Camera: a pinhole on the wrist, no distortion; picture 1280 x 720 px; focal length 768.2 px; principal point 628.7 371.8 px. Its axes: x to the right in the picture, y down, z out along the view. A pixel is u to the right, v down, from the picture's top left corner.
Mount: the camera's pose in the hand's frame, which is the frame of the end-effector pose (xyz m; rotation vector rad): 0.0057 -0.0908 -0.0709 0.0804 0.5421 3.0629
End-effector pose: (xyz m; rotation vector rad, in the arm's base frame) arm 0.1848 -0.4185 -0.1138 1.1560 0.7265 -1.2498
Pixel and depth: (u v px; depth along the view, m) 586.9 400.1 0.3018
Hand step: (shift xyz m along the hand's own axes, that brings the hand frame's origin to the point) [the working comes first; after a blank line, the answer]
In the camera's frame: -0.0164 0.0111 0.3018

0.0388 0.0014 0.2153
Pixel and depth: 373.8 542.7 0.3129
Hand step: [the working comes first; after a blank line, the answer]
In the camera's frame: -0.1038 0.0696 0.3129

0.1255 -0.0531 0.2418
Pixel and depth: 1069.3 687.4 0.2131
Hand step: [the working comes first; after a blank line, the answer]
In the camera's frame: 0.1222 0.0875 0.2131

-0.1062 -0.0954 0.1646
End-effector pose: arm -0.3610 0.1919 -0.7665 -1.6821 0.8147 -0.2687
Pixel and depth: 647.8 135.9 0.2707
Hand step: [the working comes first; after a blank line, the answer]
In the camera's frame: 0.0067 -0.0831 0.2707

0.0159 0.0801 0.1547
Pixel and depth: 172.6 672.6 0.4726
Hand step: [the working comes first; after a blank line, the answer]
In the camera's frame: -0.2806 0.1851 0.4726

0.3085 -0.1137 0.4232
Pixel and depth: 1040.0 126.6 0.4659
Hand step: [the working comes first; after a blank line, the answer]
In the camera's frame: 0.2494 -0.1487 0.4659

-0.2141 0.2178 0.3264
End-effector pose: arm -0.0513 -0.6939 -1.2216 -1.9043 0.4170 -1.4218
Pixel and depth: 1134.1 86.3 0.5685
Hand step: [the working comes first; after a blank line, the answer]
In the camera's frame: 0.3740 -0.2113 0.5685

-0.3314 0.3165 0.4068
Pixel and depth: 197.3 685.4 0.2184
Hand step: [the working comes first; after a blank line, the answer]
In the camera's frame: -0.1226 0.0892 0.2184

0.1385 -0.1045 0.1590
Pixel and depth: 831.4 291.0 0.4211
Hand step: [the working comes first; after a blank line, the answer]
In the camera's frame: 0.1111 -0.0443 0.4211

-0.0807 0.0991 0.3139
